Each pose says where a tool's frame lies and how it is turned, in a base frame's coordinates. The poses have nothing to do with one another.
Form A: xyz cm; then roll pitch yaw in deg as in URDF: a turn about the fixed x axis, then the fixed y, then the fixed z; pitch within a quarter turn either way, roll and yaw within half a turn.
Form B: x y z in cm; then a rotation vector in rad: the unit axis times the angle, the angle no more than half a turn. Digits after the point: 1 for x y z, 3 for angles.
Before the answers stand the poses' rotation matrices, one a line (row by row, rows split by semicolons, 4 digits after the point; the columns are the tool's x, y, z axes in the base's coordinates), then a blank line. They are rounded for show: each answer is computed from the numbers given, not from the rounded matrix.
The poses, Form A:
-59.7 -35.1 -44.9 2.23 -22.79 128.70
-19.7 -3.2 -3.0 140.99 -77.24 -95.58
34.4 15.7 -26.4 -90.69 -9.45 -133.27
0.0 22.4 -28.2 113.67 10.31 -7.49
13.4 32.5 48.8 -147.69 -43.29 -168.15
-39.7 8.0 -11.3 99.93 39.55 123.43
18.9 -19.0 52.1 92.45 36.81 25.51
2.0 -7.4 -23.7 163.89 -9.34 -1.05
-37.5 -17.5 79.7 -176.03 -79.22 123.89
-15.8 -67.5 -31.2 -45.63 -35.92 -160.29
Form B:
-0.5764 -0.7704 0.2724; 0.7195 -0.6365 -0.2777; 0.3874 0.0359 0.9212
-0.0215 -0.7137 -0.7002; -0.2198 0.6866 -0.6930; 0.9753 0.1390 -0.1716
-0.6761 -0.1213 0.7267; -0.7183 -0.1113 -0.6868; 0.1642 -0.9864 -0.0119
0.9755 0.1102 -0.1906; -0.1282 -0.4194 -0.8987; -0.1790 0.9011 -0.3950
-0.7124 -0.5322 -0.4574; -0.1495 0.7519 -0.6421; 0.6857 -0.3891 -0.6152
-0.4248 -0.2016 0.8826; 0.6435 0.6184 0.4510; -0.6368 0.7595 -0.1330
0.7226 0.5587 0.4072; 0.3448 0.2192 -0.9127; -0.5992 0.7999 -0.0342
0.9866 -0.0626 0.1508; -0.0181 -0.9597 -0.2803; 0.1623 0.2738 -0.9480
-0.1043 0.7902 -0.6039; 0.1553 0.6127 0.7749; 0.9824 -0.0129 -0.1866
-0.7624 -0.1590 0.6273; -0.2731 -0.7998 -0.5346; 0.5867 -0.5789 0.5663

-59.7 -35.1 -44.9 0.467 -0.171 2.218
-19.7 -3.2 -3.0 0.786 -1.582 0.466
34.4 15.7 -26.4 -0.923 1.733 -1.839
0.0 22.4 -28.2 1.986 -0.013 -0.263
13.4 32.5 48.8 0.509 -2.300 0.770
-39.7 8.0 -11.3 0.360 1.772 0.986
18.9 -19.0 52.1 1.386 0.814 -0.173
2.0 -7.4 -23.7 2.850 -0.059 0.229
-37.5 -17.5 79.7 -0.803 -1.616 -0.647
-15.8 -67.5 -31.2 -1.056 0.969 -2.723

